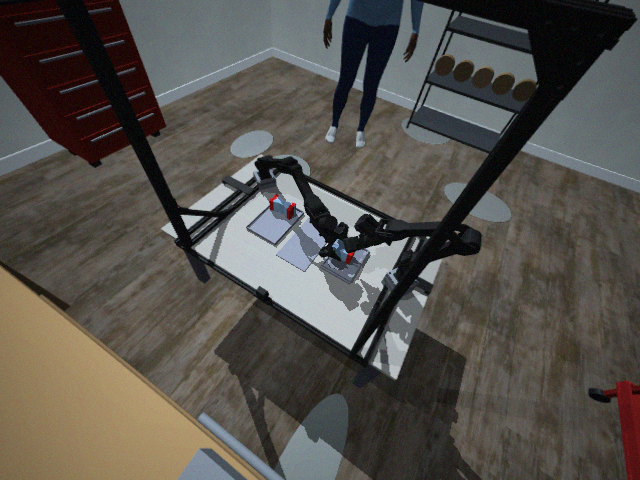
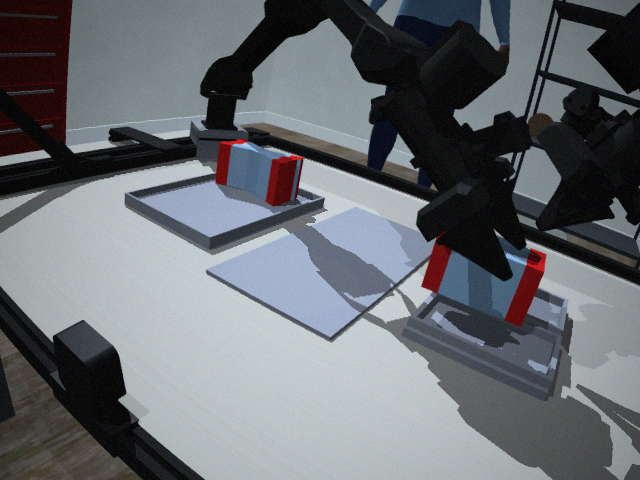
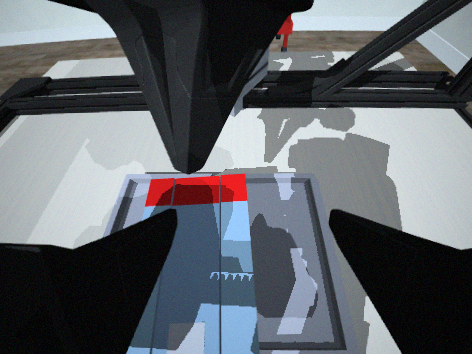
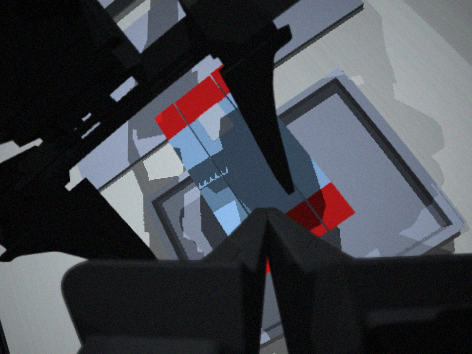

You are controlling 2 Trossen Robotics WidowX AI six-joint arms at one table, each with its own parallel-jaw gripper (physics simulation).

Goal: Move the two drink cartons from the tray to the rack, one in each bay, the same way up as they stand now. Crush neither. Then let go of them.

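Frame: origin at the left arm's base, x ahead, y left, z up, level; centimetres.
Seen in the pictures: left gripper, fingertip midpoint: (image 1: 345,253) (image 2: 516,262) (image 3: 253,216) (image 4: 221,235); right gripper, fingertip midpoint: (image 2: 538,227) (image 3: 189,170) (image 4: 265,218); left arm's base, link origin: (image 1: 264,175) (image 2: 219,126).
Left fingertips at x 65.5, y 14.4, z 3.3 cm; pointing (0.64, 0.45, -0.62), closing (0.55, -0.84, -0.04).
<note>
Offsets run from my left fingertips to a thing's middle. Level surfaces: height alone.
One drink carton @(dx -40.8, dy -13.5, dz -4.9 cm) (image 1: 282,206) (image 2: 258,171), blue with red ends, lies at the back of a shallow grey tray @(dx -36.3, dy -19.0, dz -8.1 cm) (image 1: 268,230) (image 2: 218,240). A second carton @(dx -4.4, dy +1.1, dz -3.5 cm) (image 1: 343,251) (image 2: 461,286) (image 3: 234,225) (image 4: 199,147) sits on a low grey rack @(dx -1.6, dy +2.9, dz -7.9 cm) (image 1: 347,273) (image 2: 475,343) (image 3: 319,225) (image 4: 357,147). My left gripper (image 1: 330,250) (image 2: 494,257) (image 3: 253,216) is open and low over this carton, with one finger across its top. My right gripper (image 1: 352,248) (image 3: 189,170) (image 4: 265,218) is shut and empty, its tip by one red end of the same carton.
A flat blue-grey mat @(dz -8.5 cm) (image 1: 296,254) (image 2: 309,281) lies between tray and rack. Black frame posts (image 1: 137,138) rise from the table's edges. A person (image 1: 366,48), a dark shelf unit (image 1: 461,133) and a red drawer cabinet (image 1: 109,95) stand beyond the table.
</note>
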